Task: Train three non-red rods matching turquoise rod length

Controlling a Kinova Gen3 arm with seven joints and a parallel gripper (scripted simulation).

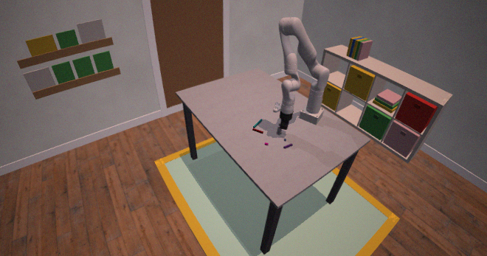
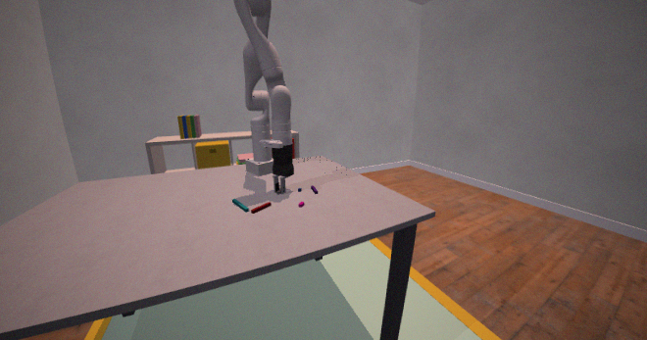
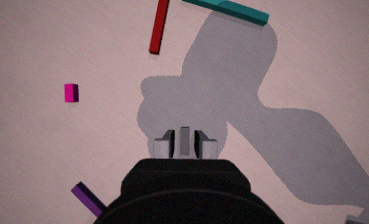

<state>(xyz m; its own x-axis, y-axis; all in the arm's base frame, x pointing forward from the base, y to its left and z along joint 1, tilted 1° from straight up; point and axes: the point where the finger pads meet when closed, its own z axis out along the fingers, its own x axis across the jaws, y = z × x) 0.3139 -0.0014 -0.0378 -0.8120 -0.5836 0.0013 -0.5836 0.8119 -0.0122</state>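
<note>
My hand is 2 cm above the grey rod. Also, from my hand: red rod (10 cm ahead, 9 cm to the right, 2 cm below); then blue rod (2 cm ahead, 7 cm to the left, 2 cm below); then purple rod (4 cm ahead, 12 cm to the left, 2 cm below).
</note>
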